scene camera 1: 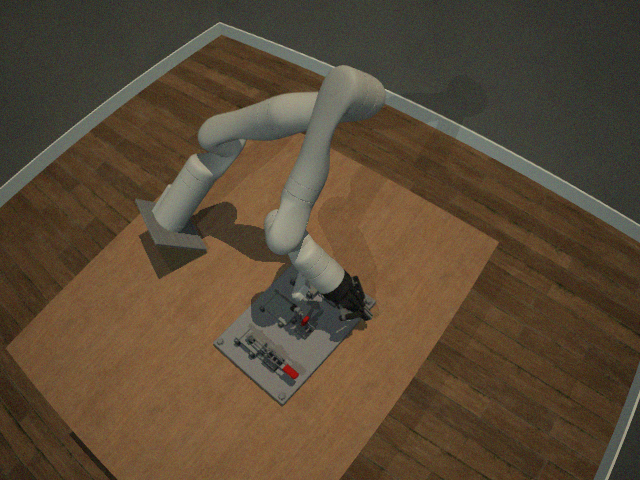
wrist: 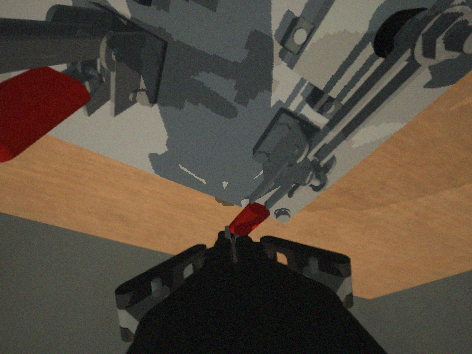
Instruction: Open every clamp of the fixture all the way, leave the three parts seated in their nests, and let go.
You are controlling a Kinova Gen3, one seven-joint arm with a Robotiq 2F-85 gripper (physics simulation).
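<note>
The grey fixture plate carries three clamps with red handles. The near clamp has its red handle lying low towards the plate's edge. The middle clamp's red handle looms large at the left in the wrist view. The far clamp stretches along the plate, its red handle reaching the plate's corner; the arm mostly hides it in the scene view. My gripper is shut and empty, its tips close by that handle's end; contact cannot be told. The three parts cannot be made out clearly.
The plate lies on a wooden table top. Corner bolts stick up from the plate. The raised middle clamp stands beside the far one. The robot's base is at the table's far left.
</note>
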